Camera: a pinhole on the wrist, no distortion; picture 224 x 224 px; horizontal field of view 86.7 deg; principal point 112.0 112.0 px. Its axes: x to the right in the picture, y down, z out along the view. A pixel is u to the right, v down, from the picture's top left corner.
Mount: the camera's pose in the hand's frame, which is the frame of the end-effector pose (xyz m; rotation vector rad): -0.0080 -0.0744 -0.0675 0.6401 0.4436 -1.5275
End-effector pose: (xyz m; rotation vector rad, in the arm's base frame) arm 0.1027 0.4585 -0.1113 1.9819 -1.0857 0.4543
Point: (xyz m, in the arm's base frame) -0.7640 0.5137 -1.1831
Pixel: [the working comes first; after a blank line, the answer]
In the camera's frame: -0.6787 -1.1189 0.5454

outside the picture
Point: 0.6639 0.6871 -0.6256
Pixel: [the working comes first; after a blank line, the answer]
In the camera's frame: 0.4395 -0.0568 0.5831

201.4 100.5
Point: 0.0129 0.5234 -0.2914
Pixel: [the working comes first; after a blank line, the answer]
In the camera's frame: -0.1187 -0.1785 0.0974

outside the picture
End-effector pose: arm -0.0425 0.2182 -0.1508 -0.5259 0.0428 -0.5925
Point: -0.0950 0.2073 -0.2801
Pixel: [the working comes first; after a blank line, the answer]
In the camera's frame: -0.0415 -0.0567 -0.1046

behind the camera
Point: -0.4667 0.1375 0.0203
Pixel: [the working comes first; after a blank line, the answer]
In the camera's frame: 0.1528 -0.2507 0.2927

174.0 10.4
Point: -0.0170 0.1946 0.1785
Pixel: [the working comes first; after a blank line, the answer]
In the camera's frame: -0.1515 0.1201 0.3116

54.3 157.7
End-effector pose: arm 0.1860 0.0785 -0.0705 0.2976 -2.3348 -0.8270
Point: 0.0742 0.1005 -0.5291
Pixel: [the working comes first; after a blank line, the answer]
In the camera's frame: -0.1203 -0.0813 0.4667

81.4 91.3
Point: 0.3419 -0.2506 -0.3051
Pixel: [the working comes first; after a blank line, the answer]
In the camera's frame: 0.2845 -0.0789 0.1816

outside the picture
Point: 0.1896 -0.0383 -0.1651
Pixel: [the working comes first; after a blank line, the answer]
In the camera's frame: 0.0171 0.0173 0.0972

132.9 133.1
